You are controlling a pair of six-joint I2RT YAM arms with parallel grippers.
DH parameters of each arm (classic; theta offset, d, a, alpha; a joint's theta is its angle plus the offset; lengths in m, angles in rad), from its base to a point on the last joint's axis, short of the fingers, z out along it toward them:
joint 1: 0 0.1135 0.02 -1.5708
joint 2: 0 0 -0.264 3.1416
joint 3: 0.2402 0 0.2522 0
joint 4: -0.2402 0 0.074 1.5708
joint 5: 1.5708 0 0 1.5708
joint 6: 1.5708 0.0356 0 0
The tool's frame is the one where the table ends.
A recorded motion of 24 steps. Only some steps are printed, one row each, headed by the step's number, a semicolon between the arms.
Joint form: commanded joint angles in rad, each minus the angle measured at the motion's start. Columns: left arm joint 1, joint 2, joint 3, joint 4, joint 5, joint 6; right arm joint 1, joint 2, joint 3, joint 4, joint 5, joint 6.
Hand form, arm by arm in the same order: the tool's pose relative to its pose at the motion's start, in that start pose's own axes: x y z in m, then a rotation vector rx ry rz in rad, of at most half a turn. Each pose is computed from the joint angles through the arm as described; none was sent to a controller.
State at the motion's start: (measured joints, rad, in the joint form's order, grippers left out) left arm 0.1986 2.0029 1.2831 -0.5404 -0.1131 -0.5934; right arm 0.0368 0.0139 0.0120 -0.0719 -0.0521 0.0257
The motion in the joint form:
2: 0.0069 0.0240 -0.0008 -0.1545 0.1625 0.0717; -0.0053 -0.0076 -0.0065 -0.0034 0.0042 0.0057
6: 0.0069 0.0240 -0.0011 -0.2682 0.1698 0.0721; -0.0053 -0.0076 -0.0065 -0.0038 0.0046 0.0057
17: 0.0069 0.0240 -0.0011 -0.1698 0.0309 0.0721; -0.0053 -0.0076 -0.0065 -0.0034 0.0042 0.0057
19: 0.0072 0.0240 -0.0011 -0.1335 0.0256 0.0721; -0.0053 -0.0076 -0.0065 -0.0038 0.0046 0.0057
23: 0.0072 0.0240 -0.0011 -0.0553 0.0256 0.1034; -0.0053 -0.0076 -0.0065 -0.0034 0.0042 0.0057
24: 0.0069 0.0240 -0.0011 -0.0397 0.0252 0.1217; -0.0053 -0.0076 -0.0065 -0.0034 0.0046 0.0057
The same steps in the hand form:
2: 0.0183 0.0075 0.0067 0.0412 0.2374 0.0703; 0.0020 -0.0008 0.0000 0.0095 0.0020 0.0062
6: 0.0284 0.0143 0.0038 -0.0133 0.3379 0.0729; 0.0020 -0.0008 0.0000 0.0100 0.0024 0.0062
17: 0.0172 0.0124 0.0069 -0.0781 0.1808 0.0841; 0.0020 -0.0008 0.0000 0.0095 0.0020 0.0062
19: 0.0138 0.0104 0.0076 -0.0636 0.1472 0.0808; 0.0020 -0.0008 0.0000 0.0100 0.0024 0.0062
23: 0.0068 0.0056 0.0086 -0.0213 0.0814 0.1045; 0.0020 -0.0008 0.0000 0.0095 0.0020 0.0062
24: 0.0054 0.0046 0.0087 -0.0130 0.0680 0.1216; 0.0020 -0.0008 0.0000 0.0099 0.0020 0.0062

